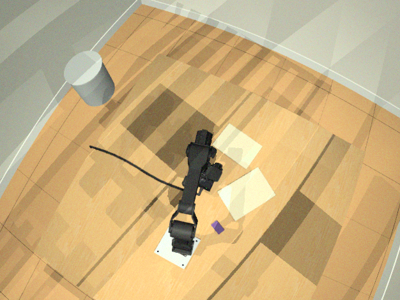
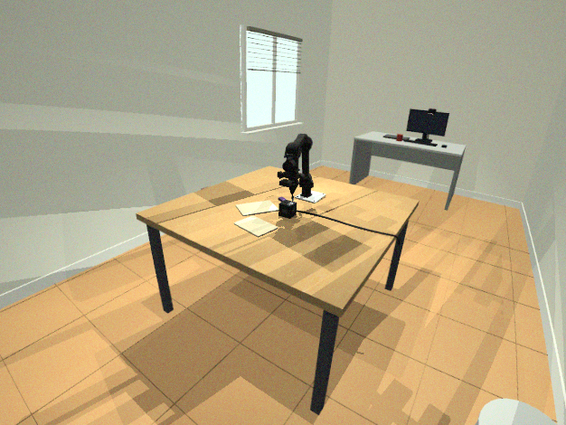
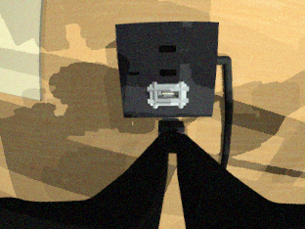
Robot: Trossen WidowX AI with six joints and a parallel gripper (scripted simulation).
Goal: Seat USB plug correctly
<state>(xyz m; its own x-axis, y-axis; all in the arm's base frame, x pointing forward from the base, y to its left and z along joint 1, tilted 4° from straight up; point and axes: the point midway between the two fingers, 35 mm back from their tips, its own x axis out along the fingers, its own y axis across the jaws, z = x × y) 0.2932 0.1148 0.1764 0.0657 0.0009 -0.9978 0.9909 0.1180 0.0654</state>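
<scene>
The USB plug lies 20 mm below my gripper tip. Round my gripper tip: small purple block: 140 mm behind, 190 mm to the right, 130 mm below.
</scene>
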